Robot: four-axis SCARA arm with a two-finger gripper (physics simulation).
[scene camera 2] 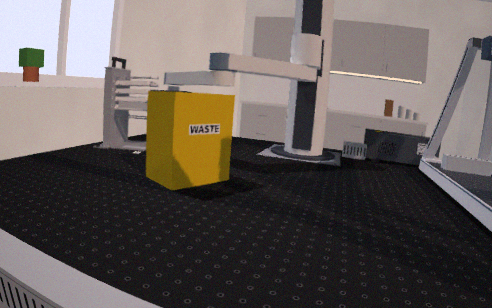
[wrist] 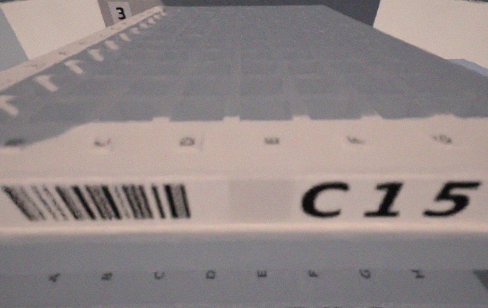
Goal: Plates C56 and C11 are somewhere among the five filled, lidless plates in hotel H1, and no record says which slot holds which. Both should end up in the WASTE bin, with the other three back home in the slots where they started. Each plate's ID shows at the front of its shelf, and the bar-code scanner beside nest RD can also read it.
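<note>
In the wrist view, plate C15 fills the middle, with its bar code and ID facing me. Below it shows the lettered rim of another plate, whose ID is out of view. A number 3 marks hotel H1 behind C15's far left corner. In the scene view, the hotel stands at the left with several plates stacked in it, their IDs unreadable. The yellow WASTE bin stands in front, its inside hidden. My gripper is open at the hotel's front, its fingers hidden behind the bin. IDs C56 and C11 do not show.
The arm reaches left from its column, passing above and behind the bin. A grey slotted rack and a dark box stand at the back right. A slanted frame rises at the right edge.
</note>
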